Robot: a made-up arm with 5 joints.
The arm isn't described. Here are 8 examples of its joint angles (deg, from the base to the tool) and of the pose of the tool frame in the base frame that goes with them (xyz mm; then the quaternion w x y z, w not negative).
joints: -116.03 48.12 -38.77 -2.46 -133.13
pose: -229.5 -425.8 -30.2 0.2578 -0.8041 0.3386 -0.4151
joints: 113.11 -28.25 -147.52 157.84 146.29
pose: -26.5 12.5 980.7 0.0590 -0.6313 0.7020 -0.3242
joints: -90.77 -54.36 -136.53 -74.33 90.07
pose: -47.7 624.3 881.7 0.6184 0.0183 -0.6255 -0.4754
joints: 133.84 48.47 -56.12 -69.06 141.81
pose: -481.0 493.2 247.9 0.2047 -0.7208 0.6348 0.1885
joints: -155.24 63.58 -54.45 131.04 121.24
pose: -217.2 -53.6 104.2 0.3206 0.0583 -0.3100 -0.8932
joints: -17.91 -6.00 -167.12 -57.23 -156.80
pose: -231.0 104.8 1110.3 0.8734 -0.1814 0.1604 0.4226
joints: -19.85 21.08 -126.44 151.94 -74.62
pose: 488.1 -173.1 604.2 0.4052 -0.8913 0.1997 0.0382
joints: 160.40 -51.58 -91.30 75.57 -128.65
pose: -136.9 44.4 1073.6 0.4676 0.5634 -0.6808 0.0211
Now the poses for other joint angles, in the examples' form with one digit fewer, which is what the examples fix.
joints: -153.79 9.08 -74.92 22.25 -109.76
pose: -691 -315 623 0.353 0.657 -0.562 0.357
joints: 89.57 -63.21 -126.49 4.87 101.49
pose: -11 -573 1098 0.720 0.129 0.427 0.532
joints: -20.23 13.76 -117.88 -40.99 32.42
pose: 413 -188 1080 0.477 0.281 0.131 -0.822
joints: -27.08 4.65 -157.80 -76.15 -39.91
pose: -69 13 1065 0.131 -0.600 0.474 0.631
